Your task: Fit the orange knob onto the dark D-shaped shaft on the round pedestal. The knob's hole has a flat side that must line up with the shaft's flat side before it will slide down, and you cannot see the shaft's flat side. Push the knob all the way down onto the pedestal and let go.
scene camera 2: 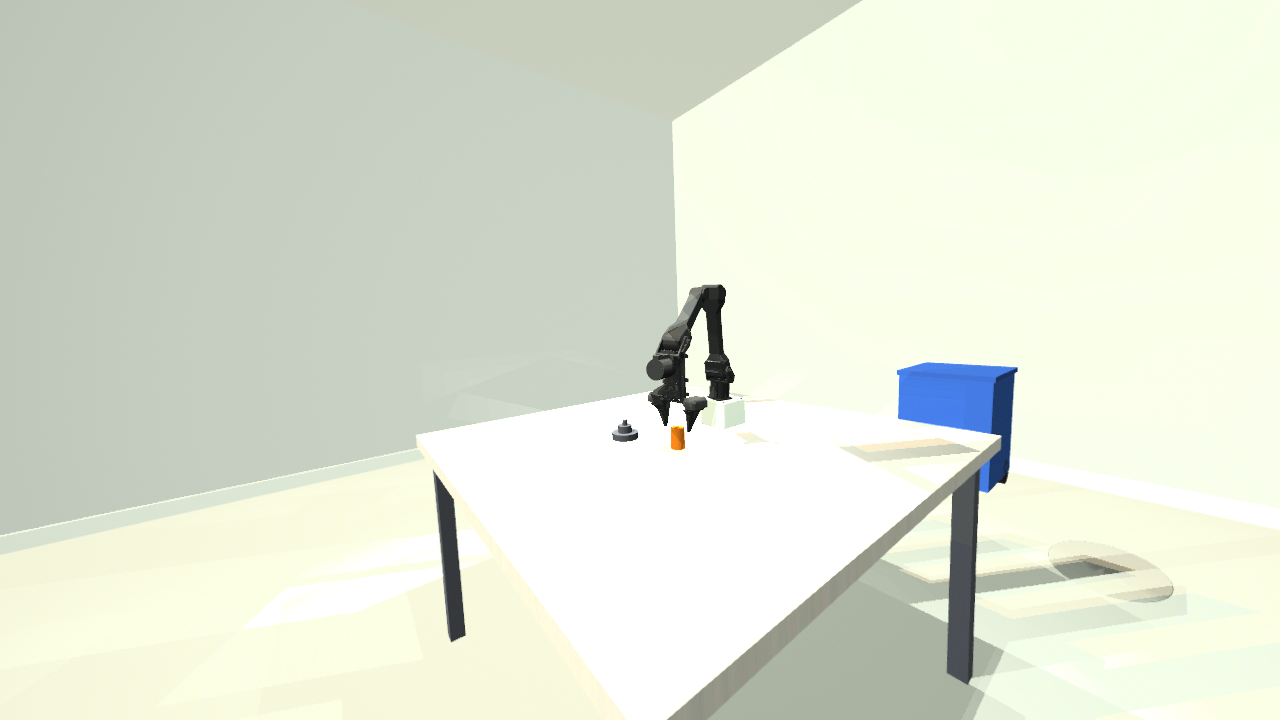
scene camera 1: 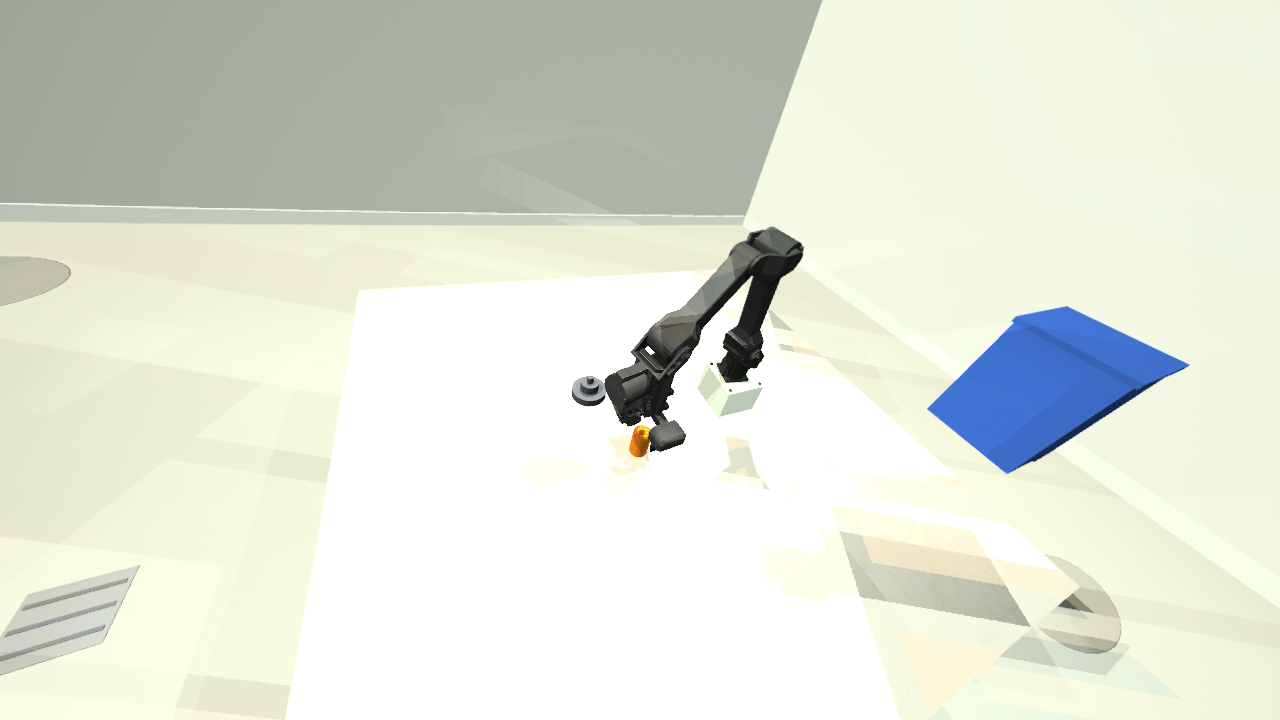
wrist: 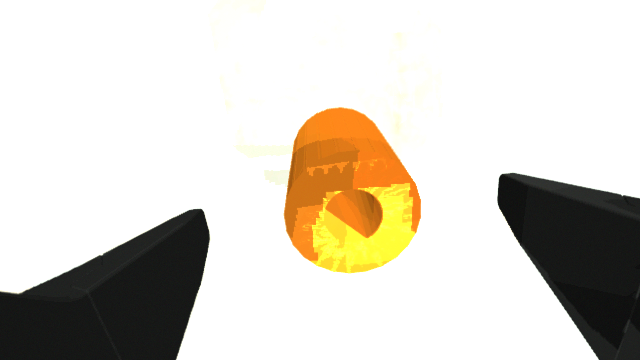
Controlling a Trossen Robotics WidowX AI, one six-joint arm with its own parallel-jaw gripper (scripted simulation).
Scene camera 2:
gripper: 677,428
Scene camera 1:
gripper: 641,433
dark shaft: 589,391
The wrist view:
gripper: 352,205
orange knob: 351,206
